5 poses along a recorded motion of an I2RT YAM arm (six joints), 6.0 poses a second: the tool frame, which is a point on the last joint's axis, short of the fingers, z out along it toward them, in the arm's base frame.
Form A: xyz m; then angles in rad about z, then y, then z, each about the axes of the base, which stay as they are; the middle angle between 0 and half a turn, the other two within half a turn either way.
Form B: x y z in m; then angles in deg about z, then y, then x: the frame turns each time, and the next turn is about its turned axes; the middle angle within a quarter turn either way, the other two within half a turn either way. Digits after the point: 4 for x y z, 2 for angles.
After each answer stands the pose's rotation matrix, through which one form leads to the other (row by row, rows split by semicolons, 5 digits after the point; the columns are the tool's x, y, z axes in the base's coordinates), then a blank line. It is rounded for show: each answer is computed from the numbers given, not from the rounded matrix.
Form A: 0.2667 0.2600 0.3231 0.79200 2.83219 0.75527
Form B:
0.2667 0.2600 0.3231 176.50 12.35 167.18
-0.97504 0.01211 0.22169; 0.05959 0.97616 0.20872; -0.21388 0.21672 -0.95252

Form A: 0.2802 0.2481 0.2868 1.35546 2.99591 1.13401
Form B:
0.2802 0.2481 0.2868 167.19 1.78 171.84
-0.97462 0.21527 0.06141; 0.22170 0.96620 0.13154; -0.03102 0.14182 -0.98941

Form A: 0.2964 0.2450 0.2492 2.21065 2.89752 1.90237
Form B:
0.2964 0.2450 0.2492 163.16 -8.30 168.70
-0.94710 0.31116 -0.07867; 0.28669 0.93038 0.22849; 0.14429 0.19385 -0.97036

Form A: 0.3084 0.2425 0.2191 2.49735 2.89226 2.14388
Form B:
0.3084 0.2425 0.2191 160.62 -11.38 171.31
-0.92477 0.35623 -0.13380; 0.32538 0.92257 0.20733; 0.19730 0.14820 -0.96908

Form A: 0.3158 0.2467 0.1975 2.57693 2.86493 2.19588
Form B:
0.3158 0.2467 0.1975 159.18 -13.34 171.36
-0.90948 0.38380 -0.15984; 0.34585 0.91177 0.22150; 0.23075 0.14617 -0.96197

